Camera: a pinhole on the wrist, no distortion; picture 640 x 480 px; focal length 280.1 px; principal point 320.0 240.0 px. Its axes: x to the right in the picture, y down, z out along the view. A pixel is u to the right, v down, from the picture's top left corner.
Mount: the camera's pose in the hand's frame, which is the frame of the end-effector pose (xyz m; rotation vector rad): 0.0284 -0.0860 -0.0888 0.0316 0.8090 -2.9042
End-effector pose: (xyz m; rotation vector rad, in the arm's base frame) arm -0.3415 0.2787 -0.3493 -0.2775 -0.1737 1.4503
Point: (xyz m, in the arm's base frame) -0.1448 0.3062 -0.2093
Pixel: 310 283
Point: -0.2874 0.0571 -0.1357
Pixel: 598 98
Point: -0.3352 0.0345 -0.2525
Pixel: outside the picture
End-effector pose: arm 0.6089 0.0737 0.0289 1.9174 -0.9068 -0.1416
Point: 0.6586 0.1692 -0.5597
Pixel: 463 351
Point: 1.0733 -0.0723 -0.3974
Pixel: 163 458
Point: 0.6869 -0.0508 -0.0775
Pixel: 181 108
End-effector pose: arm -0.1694 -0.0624 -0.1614 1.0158 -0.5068 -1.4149
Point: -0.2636 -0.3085 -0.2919
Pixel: outside the picture
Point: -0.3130 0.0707 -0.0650
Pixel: outside the picture
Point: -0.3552 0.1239 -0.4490
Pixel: outside the picture
